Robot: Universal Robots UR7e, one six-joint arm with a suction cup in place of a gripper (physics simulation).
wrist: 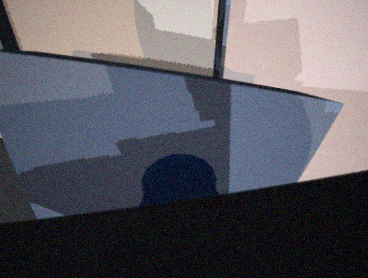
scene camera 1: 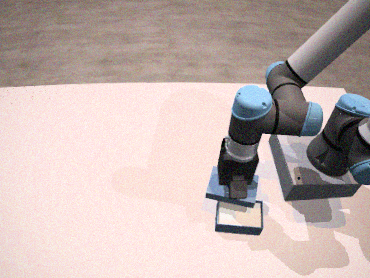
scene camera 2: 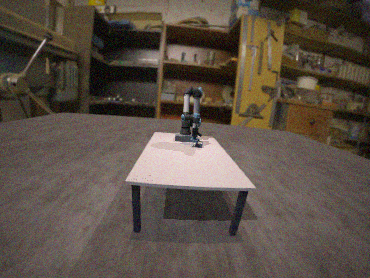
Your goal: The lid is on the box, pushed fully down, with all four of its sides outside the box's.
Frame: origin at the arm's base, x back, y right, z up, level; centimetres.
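Seen in the pictures: hand, tool point: (wrist: 178, 168); arm's base, link origin: (scene camera 1: 328, 158) (scene camera 2: 185, 133).
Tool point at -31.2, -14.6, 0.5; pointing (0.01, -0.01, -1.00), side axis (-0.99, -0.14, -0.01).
Observation:
Offsets run from my tool point to a thing's top centre, as dx, dy, dz. Level surfaces: height alone.
The blue lid @(+0.5, -0.2, +1.3) (scene camera 1: 216, 187) (wrist: 267, 137) hangs from my suction gripper (scene camera 1: 237, 171) (wrist: 180, 181), whose dark blue cup sits on its top face. In scene camera 1 the lid is above the table, behind and slightly left of the box, and looks slightly turned against it. The open dark blue box @(+3.5, -6.1, -3.1) (scene camera 1: 239, 230) stands on the table with much of its light inside showing; its back edge is partly hidden. In the wrist view, box walls (wrist: 219, 42) show beyond the lid's long edge. In scene camera 2, lid and box are too small to tell apart.
The arm's grey base block (scene camera 1: 320, 191) stands on the table @(dz -7.9) (scene camera 1: 75, 200) (scene camera 2: 185, 170), to the right of the lid and box. Shadows of the arm fall around the box. Shelves (scene camera 2: 161, 75) stand far behind the table.

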